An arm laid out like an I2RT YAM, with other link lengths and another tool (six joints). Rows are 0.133 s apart.
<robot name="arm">
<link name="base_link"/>
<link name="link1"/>
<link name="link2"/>
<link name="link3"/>
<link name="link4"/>
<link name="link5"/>
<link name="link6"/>
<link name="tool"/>
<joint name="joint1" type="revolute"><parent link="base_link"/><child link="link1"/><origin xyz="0 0 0.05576"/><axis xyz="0 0 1"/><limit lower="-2.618" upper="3.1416"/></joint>
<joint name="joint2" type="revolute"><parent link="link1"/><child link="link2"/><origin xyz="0.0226 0.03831 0.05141"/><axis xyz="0 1 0"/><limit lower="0" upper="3.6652"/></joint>
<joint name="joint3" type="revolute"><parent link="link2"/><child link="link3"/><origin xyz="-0.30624 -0.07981 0"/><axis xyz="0 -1 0"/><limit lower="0" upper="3.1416"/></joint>
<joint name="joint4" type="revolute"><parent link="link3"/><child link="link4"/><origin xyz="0.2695 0.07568 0.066"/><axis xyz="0 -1 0"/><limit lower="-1.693" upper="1.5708"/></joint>
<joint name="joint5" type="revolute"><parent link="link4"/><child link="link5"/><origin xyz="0.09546 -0.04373 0.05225"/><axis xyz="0 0 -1"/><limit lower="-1.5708" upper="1.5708"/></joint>
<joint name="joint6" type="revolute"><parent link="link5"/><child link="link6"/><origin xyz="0.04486 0 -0.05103"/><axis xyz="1 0 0"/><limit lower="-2.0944" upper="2.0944"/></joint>
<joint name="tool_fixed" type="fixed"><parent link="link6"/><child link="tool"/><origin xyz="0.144 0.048 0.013" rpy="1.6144 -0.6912 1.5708"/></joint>
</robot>
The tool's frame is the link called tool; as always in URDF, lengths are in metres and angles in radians.
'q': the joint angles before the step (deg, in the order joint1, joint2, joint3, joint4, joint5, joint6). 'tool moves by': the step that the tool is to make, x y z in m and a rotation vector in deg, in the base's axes. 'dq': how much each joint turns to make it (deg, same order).
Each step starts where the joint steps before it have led.
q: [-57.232, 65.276, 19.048, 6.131, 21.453, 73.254]
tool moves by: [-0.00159, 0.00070, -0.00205, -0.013, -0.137, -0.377]
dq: [-0.001, 0.086, -0.480, 0.522, 0.218, 0.349]
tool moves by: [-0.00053, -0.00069, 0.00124, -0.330, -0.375, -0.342]
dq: [-0.001, 0.000, -0.110, 0.461, 0.174, 0.349]
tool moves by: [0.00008, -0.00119, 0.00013, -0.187, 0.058, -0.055]
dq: [-0.063, 0.352, 0.000, 0.526, 0.089, -0.130]
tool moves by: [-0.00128, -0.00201, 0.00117, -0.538, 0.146, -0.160]
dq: [-0.330, 0.284, -0.153, 0.985, 0.130, -0.460]
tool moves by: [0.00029, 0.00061, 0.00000, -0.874, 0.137, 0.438]
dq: [0.001, -0.001, -0.983, 1.942, 0.023, -0.786]
